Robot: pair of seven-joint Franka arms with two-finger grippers.
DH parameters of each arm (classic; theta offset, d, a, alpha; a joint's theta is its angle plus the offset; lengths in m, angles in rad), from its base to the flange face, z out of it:
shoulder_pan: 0 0.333 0 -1.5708
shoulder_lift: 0 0 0 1.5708
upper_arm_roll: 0 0.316 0.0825 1.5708
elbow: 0 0 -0.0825 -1.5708
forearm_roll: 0 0.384 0 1.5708
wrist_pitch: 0 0 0.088 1.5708
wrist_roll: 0 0.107 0 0
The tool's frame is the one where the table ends.
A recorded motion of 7 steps. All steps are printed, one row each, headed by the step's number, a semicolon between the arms.
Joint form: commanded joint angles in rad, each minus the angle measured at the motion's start. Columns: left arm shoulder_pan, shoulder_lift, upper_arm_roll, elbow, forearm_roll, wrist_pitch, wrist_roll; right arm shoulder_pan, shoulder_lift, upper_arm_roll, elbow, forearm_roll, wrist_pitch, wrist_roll.
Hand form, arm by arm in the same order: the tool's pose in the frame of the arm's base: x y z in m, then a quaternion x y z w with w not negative. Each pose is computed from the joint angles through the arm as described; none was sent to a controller.
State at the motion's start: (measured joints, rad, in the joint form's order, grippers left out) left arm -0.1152 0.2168 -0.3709 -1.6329 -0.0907 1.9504 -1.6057; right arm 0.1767 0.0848 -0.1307 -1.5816 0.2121 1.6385 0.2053
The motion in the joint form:
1: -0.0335 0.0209 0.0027 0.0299 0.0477 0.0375 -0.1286; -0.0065 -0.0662 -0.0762 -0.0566 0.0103 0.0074 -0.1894
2: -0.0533 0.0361 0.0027 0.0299 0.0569 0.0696 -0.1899; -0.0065 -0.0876 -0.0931 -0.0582 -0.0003 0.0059 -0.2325
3: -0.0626 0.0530 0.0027 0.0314 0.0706 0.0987 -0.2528; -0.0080 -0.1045 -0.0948 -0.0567 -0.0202 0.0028 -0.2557
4: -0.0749 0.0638 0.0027 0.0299 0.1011 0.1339 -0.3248; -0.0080 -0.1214 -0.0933 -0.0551 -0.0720 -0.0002 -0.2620
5: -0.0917 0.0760 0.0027 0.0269 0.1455 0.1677 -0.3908; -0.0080 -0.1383 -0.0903 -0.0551 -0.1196 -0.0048 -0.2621
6: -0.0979 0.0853 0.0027 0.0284 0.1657 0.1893 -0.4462; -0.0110 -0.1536 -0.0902 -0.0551 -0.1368 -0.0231 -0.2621
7: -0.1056 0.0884 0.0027 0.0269 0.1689 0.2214 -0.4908; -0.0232 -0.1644 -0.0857 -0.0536 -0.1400 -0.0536 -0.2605
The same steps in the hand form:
1: 0.5714 -0.3031 0.5145 0.80729 0.58124 -0.02117 0.09997; 0.5654 0.0023 0.5913 -0.99344 0.03504 0.00407 0.10877
2: 0.5710 -0.3154 0.5084 0.79448 0.59755 -0.01990 0.10646; 0.5595 -0.0091 0.6020 -0.99417 0.02051 -0.00791 0.10552
3: 0.5739 -0.3216 0.5017 0.77833 0.61767 -0.01762 0.11126; 0.5545 -0.0135 0.6113 -0.99510 0.00888 -0.01626 0.09710
4: 0.5751 -0.3288 0.4978 0.76198 0.63678 -0.00671 0.11772; 0.5493 -0.0186 0.6201 -0.99708 0.00272 -0.02269 0.07281
5: 0.5747 -0.3383 0.4922 0.75098 0.64896 0.00869 0.12172; 0.5437 -0.0224 0.6281 -0.99834 -0.00048 -0.02735 0.05064
6: 0.5763 -0.3424 0.4894 0.73669 0.66403 0.01405 0.12708; 0.5372 -0.0262 0.6343 -0.99872 -0.00006 -0.02537 0.04381
7: 0.5762 -0.3481 0.4903 0.72323 0.67598 0.01464 0.14061; 0.5306 -0.0306 0.6379 -0.99891 0.00364 -0.01631 0.04369

